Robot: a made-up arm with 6 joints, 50 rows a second.
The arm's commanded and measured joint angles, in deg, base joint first. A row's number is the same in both.
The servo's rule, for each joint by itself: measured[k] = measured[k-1] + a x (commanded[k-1-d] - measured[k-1]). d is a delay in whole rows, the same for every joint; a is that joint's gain. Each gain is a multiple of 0.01, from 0.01 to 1. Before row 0 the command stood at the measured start. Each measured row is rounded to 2 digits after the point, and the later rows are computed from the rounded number. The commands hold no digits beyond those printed.
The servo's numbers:
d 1
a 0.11 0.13 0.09 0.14 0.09 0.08
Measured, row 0:
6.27, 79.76, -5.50, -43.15, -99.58, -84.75
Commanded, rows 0 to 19:
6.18, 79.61, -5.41, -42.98, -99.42, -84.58
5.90, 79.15, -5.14, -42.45, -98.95, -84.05
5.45, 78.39, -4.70, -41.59, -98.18, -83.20
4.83, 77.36, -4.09, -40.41, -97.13, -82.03
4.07, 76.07, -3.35, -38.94, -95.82, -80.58
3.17, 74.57, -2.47, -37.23, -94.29, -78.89
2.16, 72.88, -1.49, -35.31, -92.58, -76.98
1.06, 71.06, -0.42, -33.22, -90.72, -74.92
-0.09, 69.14, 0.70, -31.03, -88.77, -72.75
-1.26, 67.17, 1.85, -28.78, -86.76, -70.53
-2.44, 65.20, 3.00, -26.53, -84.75, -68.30
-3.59, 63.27, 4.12, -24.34, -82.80, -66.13
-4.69, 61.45, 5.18, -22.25, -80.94, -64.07
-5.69, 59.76, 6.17, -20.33, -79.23, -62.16
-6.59, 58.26, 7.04, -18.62, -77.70, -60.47
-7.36, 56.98, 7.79, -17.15, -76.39, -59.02
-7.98, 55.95, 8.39, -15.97, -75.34, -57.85
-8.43, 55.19, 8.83, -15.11, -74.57, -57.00
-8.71, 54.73, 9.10, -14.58, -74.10, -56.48
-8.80, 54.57, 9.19, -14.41, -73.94, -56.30
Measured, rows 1 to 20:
6.27, 79.76, -5.50, -43.15, -99.58, -84.75
6.26, 79.74, -5.49, -43.13, -99.57, -84.74
6.22, 79.66, -5.46, -43.03, -99.51, -84.68
6.14, 79.49, -5.39, -42.83, -99.39, -84.56
6.00, 79.21, -5.27, -42.49, -99.19, -84.36
5.79, 78.80, -5.10, -41.99, -98.89, -84.06
5.50, 78.25, -4.86, -41.32, -98.48, -83.65
5.13, 77.55, -4.56, -40.48, -97.95, -83.12
4.68, 76.71, -4.19, -39.46, -97.30, -82.46
4.16, 75.73, -3.75, -38.28, -96.53, -81.68
3.56, 74.62, -3.25, -36.95, -95.65, -80.79
2.90, 73.40, -2.69, -35.49, -94.67, -79.79
2.19, 72.08, -2.08, -33.93, -93.60, -78.70
1.43, 70.70, -1.43, -32.29, -92.46, -77.53
0.65, 69.28, -0.75, -30.62, -91.27, -76.30
-0.15, 67.85, -0.05, -28.94, -90.05, -75.03
-0.94, 66.44, 0.66, -27.29, -88.82, -73.75
-1.71, 65.08, 1.36, -25.71, -87.61, -72.48
-2.45, 63.79, 2.03, -24.23, -86.44, -71.24
-3.14, 62.61, 2.67, -22.88, -85.33, -70.06

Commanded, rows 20 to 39:
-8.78, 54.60, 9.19, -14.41, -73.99, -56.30
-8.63, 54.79, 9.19, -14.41, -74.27, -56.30
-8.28, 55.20, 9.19, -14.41, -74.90, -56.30
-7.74, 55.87, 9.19, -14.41, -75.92, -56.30
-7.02, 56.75, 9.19, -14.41, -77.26, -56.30
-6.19, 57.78, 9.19, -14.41, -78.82, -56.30
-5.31, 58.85, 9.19, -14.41, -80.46, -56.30
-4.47, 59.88, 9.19, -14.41, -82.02, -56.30
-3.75, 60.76, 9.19, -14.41, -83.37, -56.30
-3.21, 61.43, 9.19, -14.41, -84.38, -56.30
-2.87, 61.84, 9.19, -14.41, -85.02, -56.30
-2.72, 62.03, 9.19, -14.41, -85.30, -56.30
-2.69, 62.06, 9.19, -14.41, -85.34, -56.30
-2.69, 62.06, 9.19, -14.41, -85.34, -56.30
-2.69, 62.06, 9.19, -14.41, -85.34, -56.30
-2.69, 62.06, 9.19, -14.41, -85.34, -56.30
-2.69, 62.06, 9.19, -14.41, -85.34, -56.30
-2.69, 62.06, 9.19, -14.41, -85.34, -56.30
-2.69, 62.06, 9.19, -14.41, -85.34, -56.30
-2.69, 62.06, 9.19, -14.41, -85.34, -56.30
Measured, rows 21 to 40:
-3.76, 61.56, 3.26, -21.69, -84.30, -68.96
-4.31, 60.66, 3.79, -20.67, -83.37, -67.95
-4.79, 59.90, 4.28, -19.79, -82.55, -67.02
-5.17, 59.29, 4.72, -19.04, -81.86, -66.16
-5.45, 58.85, 5.12, -18.39, -81.33, -65.37
-5.62, 58.58, 5.49, -17.83, -80.96, -64.64
-5.68, 58.48, 5.82, -17.35, -80.77, -63.97
-5.64, 58.53, 6.12, -16.94, -80.74, -63.36
-5.51, 58.71, 6.40, -16.59, -80.86, -62.80
-5.32, 58.98, 6.65, -16.28, -81.09, -62.28
-5.09, 59.30, 6.88, -16.02, -81.39, -61.80
-4.85, 59.63, 7.09, -15.79, -81.72, -61.36
-4.62, 59.94, 7.28, -15.60, -82.04, -60.96
-4.41, 60.22, 7.45, -15.43, -82.34, -60.59
-4.22, 60.46, 7.61, -15.29, -82.61, -60.25
-4.05, 60.67, 7.75, -15.17, -82.86, -59.93
-3.90, 60.85, 7.88, -15.06, -83.08, -59.64
-3.77, 61.01, 8.00, -14.97, -83.28, -59.37
-3.65, 61.15, 8.11, -14.89, -83.47, -59.12
-3.54, 61.27, 8.21, -14.82, -83.64, -58.89

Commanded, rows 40 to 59:
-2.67, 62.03, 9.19, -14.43, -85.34, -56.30
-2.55, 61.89, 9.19, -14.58, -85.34, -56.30
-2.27, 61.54, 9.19, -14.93, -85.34, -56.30
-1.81, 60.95, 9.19, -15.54, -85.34, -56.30
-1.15, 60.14, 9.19, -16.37, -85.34, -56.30
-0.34, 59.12, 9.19, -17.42, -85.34, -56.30
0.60, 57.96, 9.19, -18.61, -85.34, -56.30
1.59, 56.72, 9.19, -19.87, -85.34, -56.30
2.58, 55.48, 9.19, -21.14, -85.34, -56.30
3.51, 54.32, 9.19, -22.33, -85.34, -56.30
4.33, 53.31, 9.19, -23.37, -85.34, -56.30
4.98, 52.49, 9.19, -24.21, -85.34, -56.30
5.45, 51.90, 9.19, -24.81, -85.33, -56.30
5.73, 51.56, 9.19, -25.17, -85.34, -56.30
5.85, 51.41, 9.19, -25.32, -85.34, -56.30
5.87, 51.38, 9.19, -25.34, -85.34, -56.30
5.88, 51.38, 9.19, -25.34, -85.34, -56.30
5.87, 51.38, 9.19, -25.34, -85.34, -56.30
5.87, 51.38, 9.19, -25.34, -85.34, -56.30
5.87, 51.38, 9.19, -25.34, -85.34, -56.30
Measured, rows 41 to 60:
-3.45, 61.37, 8.30, -14.76, -83.79, -58.68
-3.36, 61.46, 8.38, -14.71, -83.93, -58.49
-3.27, 61.52, 8.45, -14.69, -84.06, -58.31
-3.16, 61.52, 8.52, -14.72, -84.18, -58.15
-3.01, 61.45, 8.58, -14.83, -84.28, -58.00
-2.81, 61.28, 8.63, -15.05, -84.38, -57.86
-2.54, 61.00, 8.68, -15.38, -84.47, -57.74
-2.19, 60.60, 8.73, -15.83, -84.55, -57.62
-1.77, 60.10, 8.77, -16.40, -84.62, -57.51
-1.29, 59.50, 8.81, -17.06, -84.68, -57.41
-0.76, 58.83, 8.84, -17.80, -84.74, -57.32
-0.20, 58.11, 8.87, -18.58, -84.79, -57.24
0.37, 57.38, 8.90, -19.37, -84.84, -57.16
0.93, 56.67, 8.93, -20.13, -84.88, -57.09
1.46, 56.01, 8.95, -20.84, -84.92, -57.03
1.94, 55.41, 8.97, -21.47, -84.96, -56.97
2.37, 54.89, 8.99, -22.01, -84.99, -56.92
2.76, 54.43, 9.01, -22.48, -85.02, -56.87
3.10, 54.03, 9.03, -22.88, -85.05, -56.82
3.40, 53.69, 9.04, -23.22, -85.08, -56.78

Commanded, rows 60 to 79:
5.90, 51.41, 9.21, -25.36, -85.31, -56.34
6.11, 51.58, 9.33, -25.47, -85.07, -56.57
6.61, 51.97, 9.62, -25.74, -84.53, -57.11
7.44, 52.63, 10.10, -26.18, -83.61, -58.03
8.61, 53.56, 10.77, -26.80, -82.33, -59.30
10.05, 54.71, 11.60, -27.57, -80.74, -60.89
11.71, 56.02, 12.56, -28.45, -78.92, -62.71
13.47, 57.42, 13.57, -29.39, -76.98, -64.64
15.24, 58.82, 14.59, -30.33, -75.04, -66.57
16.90, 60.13, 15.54, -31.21, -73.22, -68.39
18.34, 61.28, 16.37, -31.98, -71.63, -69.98
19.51, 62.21, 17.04, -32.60, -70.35, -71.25
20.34, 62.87, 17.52, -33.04, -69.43, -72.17
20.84, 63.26, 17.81, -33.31, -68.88, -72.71
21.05, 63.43, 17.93, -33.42, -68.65, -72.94
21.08, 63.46, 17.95, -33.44, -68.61, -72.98
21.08, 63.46, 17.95, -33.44, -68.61, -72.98
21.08, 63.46, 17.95, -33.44, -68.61, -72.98
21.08, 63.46, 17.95, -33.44, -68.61, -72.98
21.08, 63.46, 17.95, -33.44, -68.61, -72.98
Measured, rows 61 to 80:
3.67, 53.39, 9.05, -23.52, -85.10, -56.74
3.92, 53.13, 9.06, -23.78, -85.12, -56.71
4.16, 52.93, 9.08, -24.02, -85.12, -56.70
4.43, 52.81, 9.13, -24.26, -85.07, -56.73
4.76, 52.79, 9.22, -24.53, -84.94, -56.83
5.18, 52.89, 9.36, -24.85, -84.71, -57.03
5.72, 53.13, 9.56, -25.23, -84.35, -57.34
6.38, 53.51, 9.83, -25.68, -83.86, -57.77
7.16, 54.02, 10.17, -26.20, -83.24, -58.32
8.05, 54.64, 10.57, -26.78, -82.50, -58.98
9.02, 55.35, 11.02, -27.40, -81.66, -59.73
10.05, 56.12, 11.50, -28.04, -80.76, -60.55
11.09, 56.91, 12.00, -28.68, -79.82, -61.41
12.11, 57.68, 12.50, -29.29, -78.88, -62.27
13.07, 58.41, 12.98, -29.85, -77.98, -63.11
13.95, 59.06, 13.43, -30.35, -77.14, -63.90
14.73, 59.63, 13.84, -30.78, -76.37, -64.63
15.43, 60.13, 14.21, -31.15, -75.67, -65.30
16.05, 60.56, 14.55, -31.47, -75.03, -65.91
16.60, 60.94, 14.86, -31.75, -74.45, -66.48

